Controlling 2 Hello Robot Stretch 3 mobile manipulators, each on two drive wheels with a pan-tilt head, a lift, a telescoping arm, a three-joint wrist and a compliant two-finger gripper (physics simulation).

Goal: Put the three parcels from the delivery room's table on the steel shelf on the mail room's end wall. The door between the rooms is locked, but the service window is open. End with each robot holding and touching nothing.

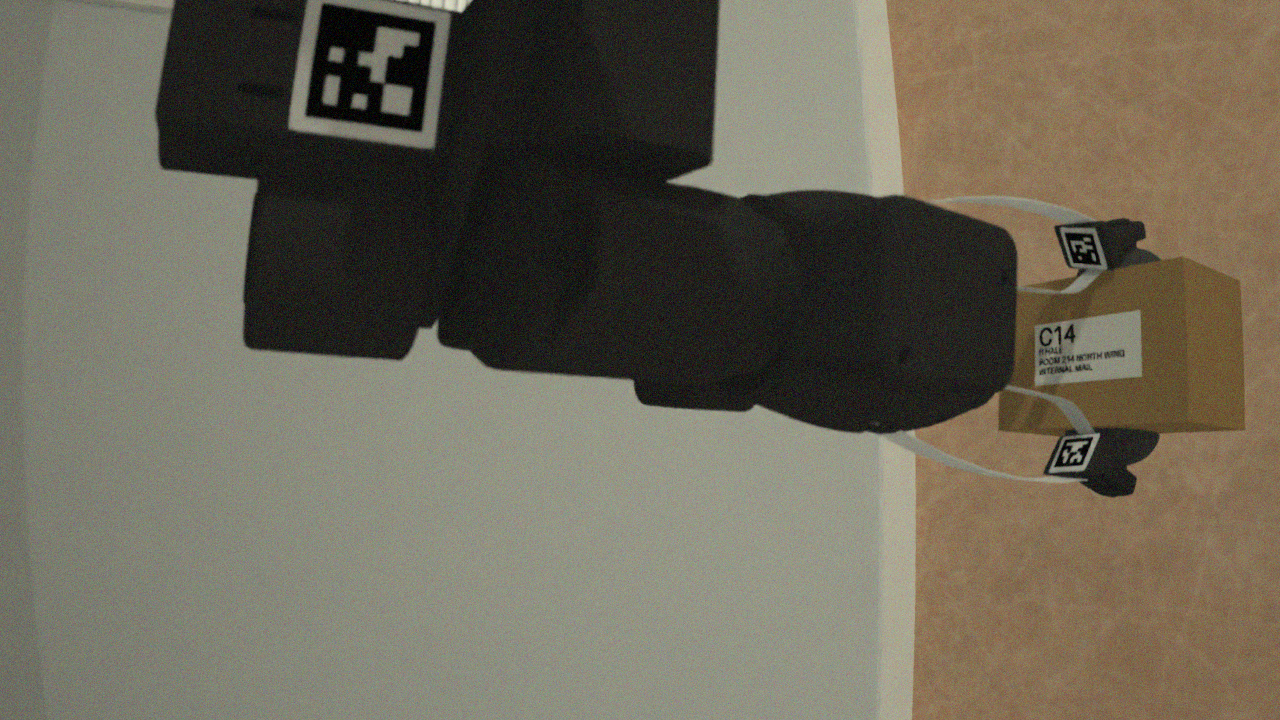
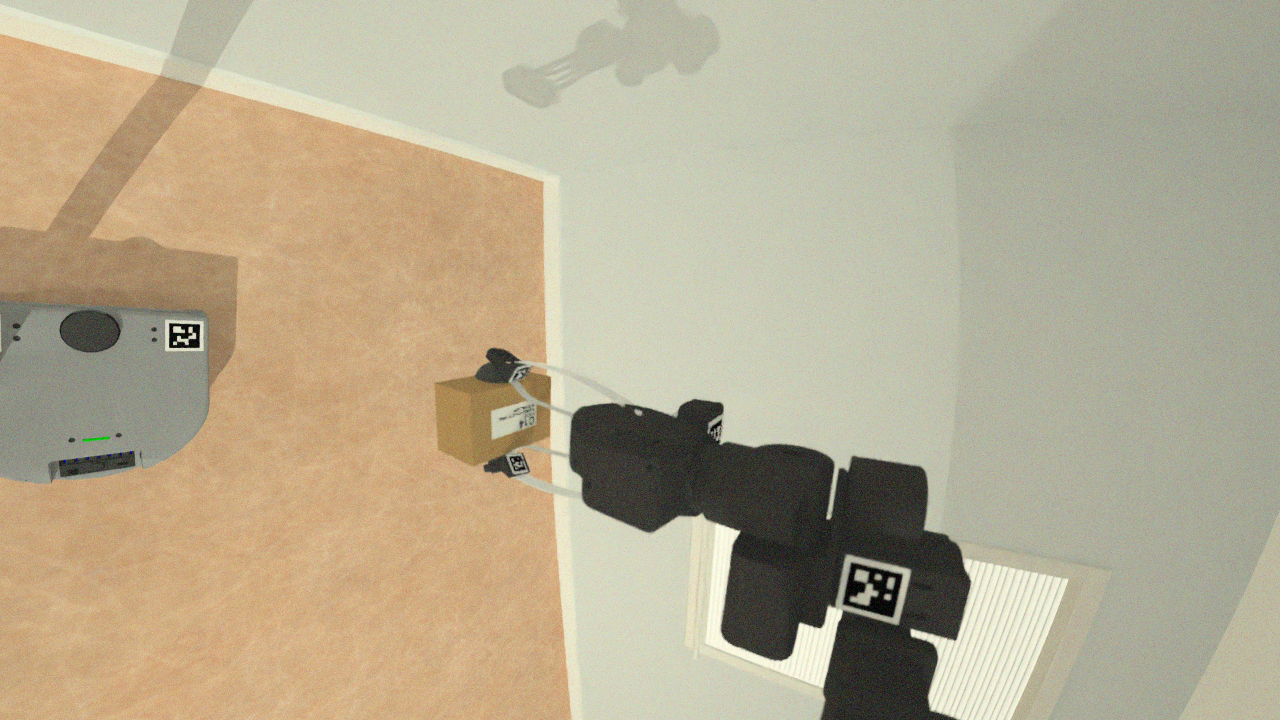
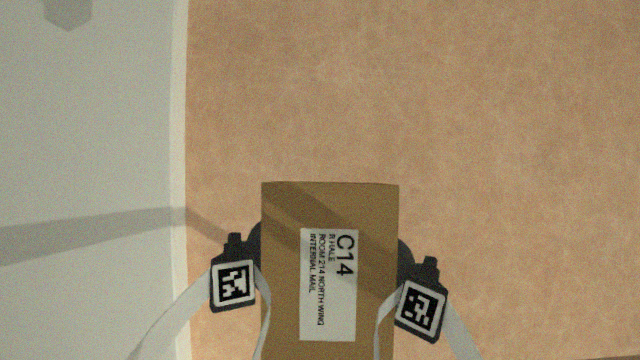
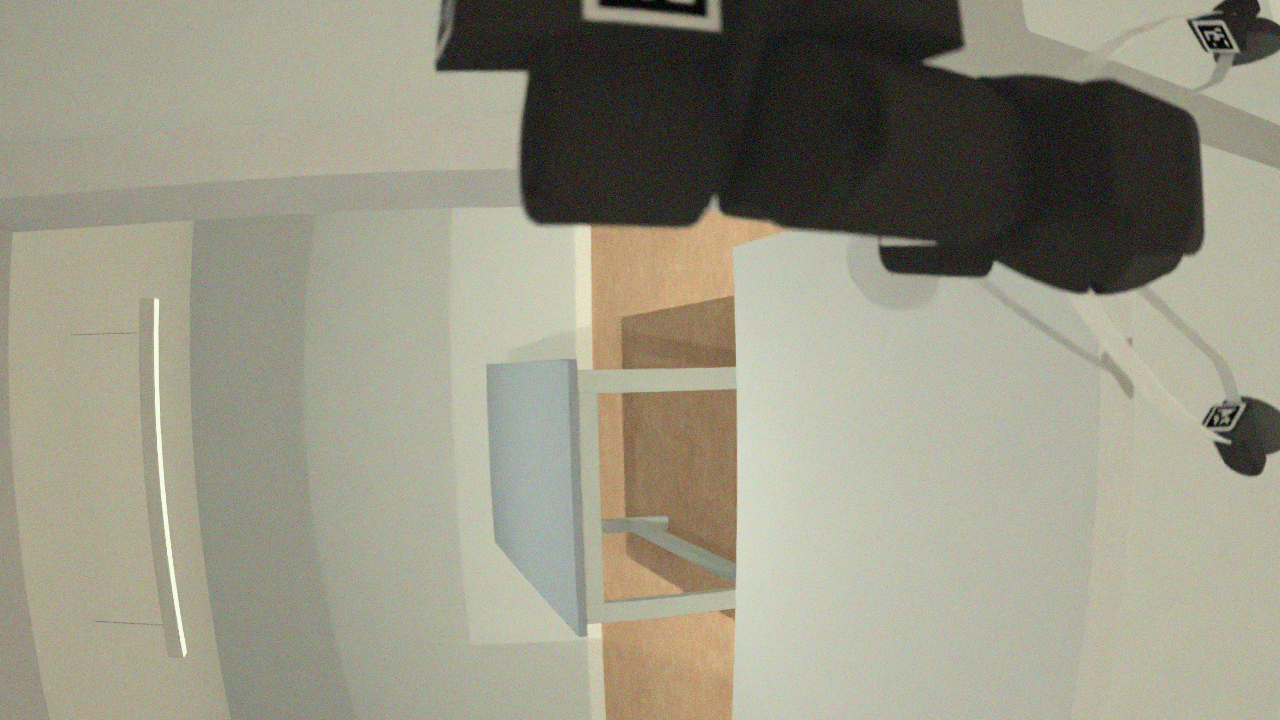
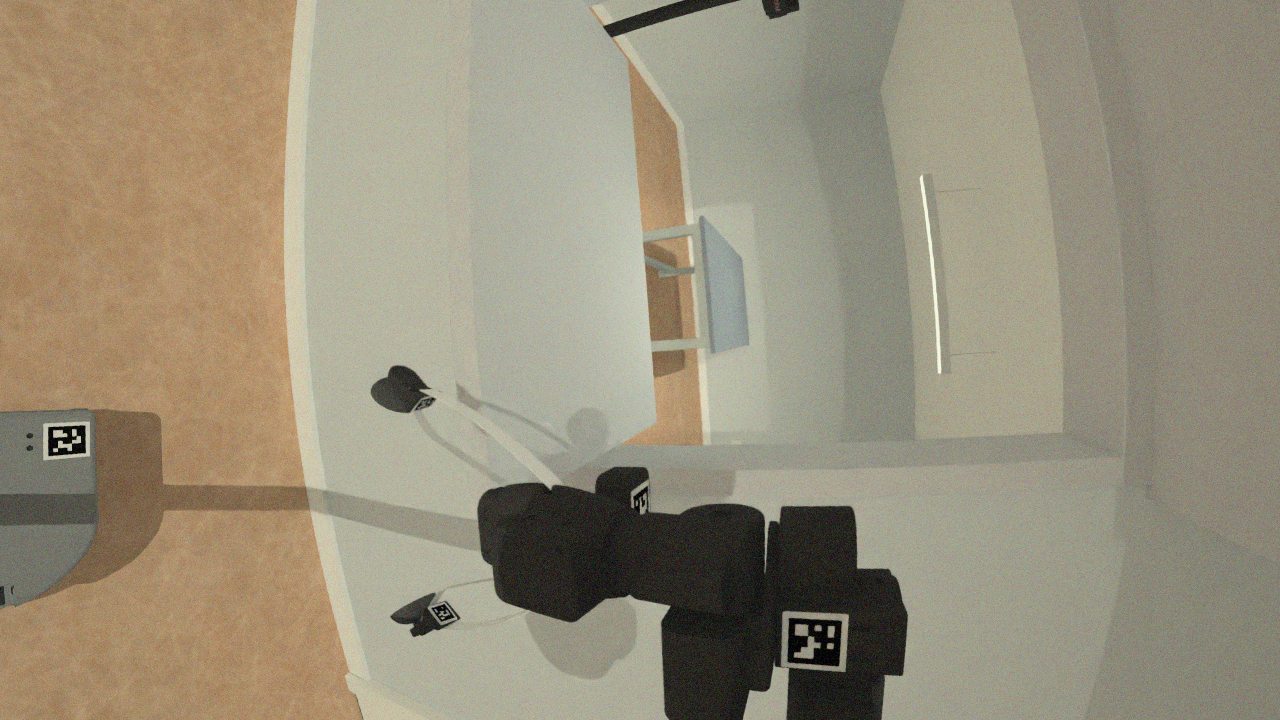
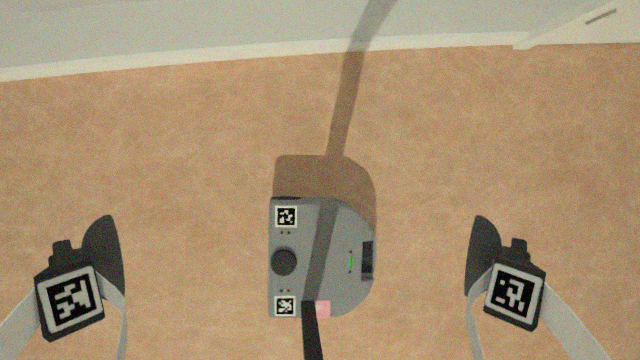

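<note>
Parcel C14 [image 1: 1208, 358] [image 2: 460, 420] [image 3: 330, 207], a brown box with a white label, is held above the floor between the fingers of r1's gripper [image 1: 1114, 353] [image 2: 503, 414] [image 3: 330, 255], which is shut on it. r2's gripper [image 4: 1248, 234] [image 5: 404, 503] [image 6: 295, 255] is open with wide-spread fingers, in front of the wall beside the service window's pale ledge [image 4: 913, 501] [image 5: 554, 223]. Through the window opening, the delivery room's table [image 4: 532, 474] [image 5: 726, 295] shows with a light blue top. The other two parcels and the steel shelf do not show.
r1's base [image 2: 134, 385] stands on the floor near a wall with a slatted blind [image 2: 1011, 617]. r2's base [image 5: 44, 465] [image 6: 345, 240] is beside the window wall. Part of r1's dark mast [image 5: 680, 16] shows beyond the ledge. A ceiling lamp [image 4: 162, 474] [image 5: 932, 277] hangs in the far room.
</note>
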